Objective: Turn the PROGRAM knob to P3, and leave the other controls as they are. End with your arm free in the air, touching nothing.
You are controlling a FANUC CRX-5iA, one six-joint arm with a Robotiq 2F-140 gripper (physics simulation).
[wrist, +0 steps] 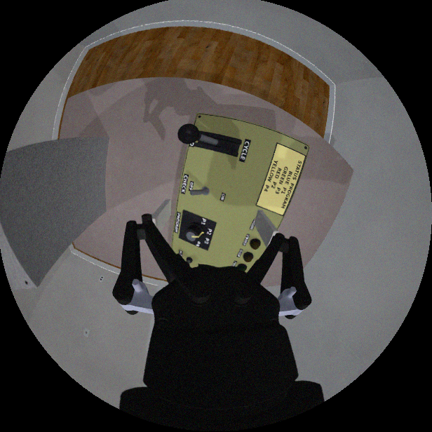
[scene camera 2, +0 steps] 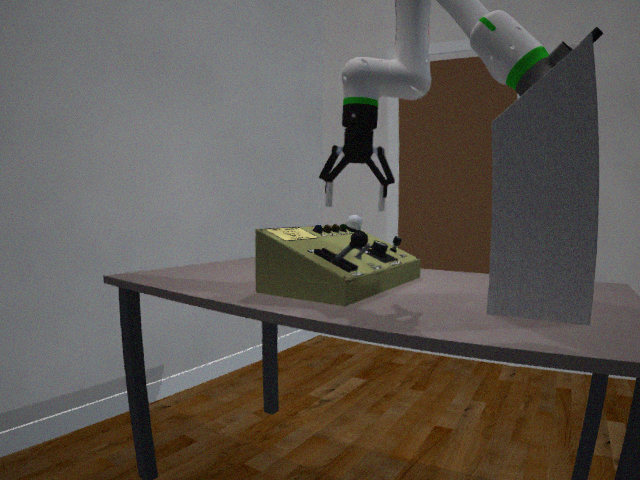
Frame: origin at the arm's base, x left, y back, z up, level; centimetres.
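Seen in the pictures: gripper, fingertip midpoint: (scene camera 2: 354,208); arm's base, origin of the base link: (scene camera 2: 550,92).
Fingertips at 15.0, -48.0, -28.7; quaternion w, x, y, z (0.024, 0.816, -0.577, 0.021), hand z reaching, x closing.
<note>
Offsets run from my fingertips to a thing's top centre, as dx, dy, dz. "spot": to the spot under its first point.
The olive control box (scene camera 2: 299,271) (wrist: 235,200) stands on the table. Its black PROGRAM knob @(-12.7, -0.8, -9.0) (scene camera 2: 379,246) (wrist: 191,234) sits on a dark square plate with labels P1 to P4. The knob's yellow pointer line faces the P2 and P3 labels; I cannot tell exactly which one it marks. My gripper (scene camera 2: 355,207) (wrist: 213,211) is open and empty, fingers pointing down, in the air above the box. In the wrist view the knob shows between the fingers, nearer the left one. Part of the box is hidden behind the gripper body there.
The CYCLE lever @(+9.5, +9.7, -5.1) (scene camera 2: 358,239) (wrist: 188,133) sticks up from its slot; the CHECK toggle (wrist: 200,191) is between it and the knob. A small black control @(-24.5, -3.6, -8.2) (scene camera 2: 396,241) and a white dome @(spot: -20.4, -16.8, -4.3) (scene camera 2: 354,222) also rise. A tall grey panel (scene camera 2: 542,206) (wrist: 55,195) stands beside the box.
</note>
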